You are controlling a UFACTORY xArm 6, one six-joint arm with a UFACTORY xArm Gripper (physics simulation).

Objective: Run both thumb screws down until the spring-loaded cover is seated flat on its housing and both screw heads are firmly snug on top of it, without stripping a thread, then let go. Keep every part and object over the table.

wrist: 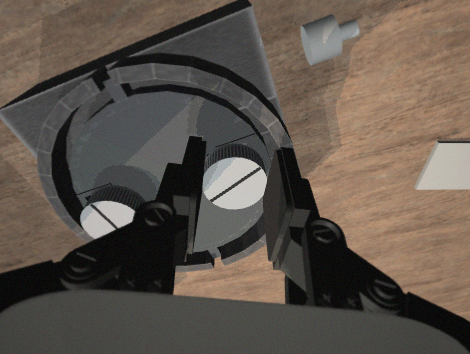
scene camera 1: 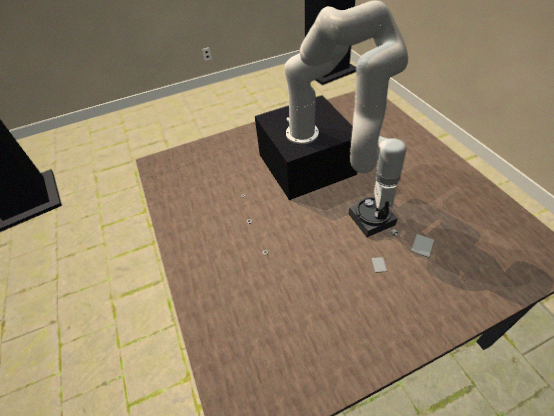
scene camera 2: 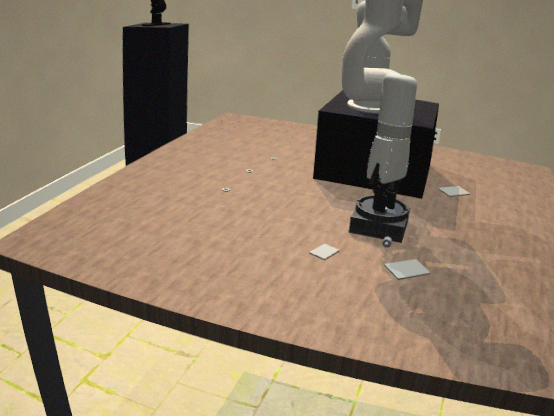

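The black square housing carries a raised ring. The round grey cover lies inside the ring. One thumb screw, with a knurled side and slotted white head, stands on the cover between the fingers. My gripper points down and is shut on this screw. The other thumb screw stands at the cover's lower left in the wrist view, partly hidden by the left finger. Whether the cover is flat and the heads touch it cannot be told.
A loose grey stepped part lies beside the housing. Flat grey plates lie around it. Small rings lie farther off. The arm's black pedestal stands behind.
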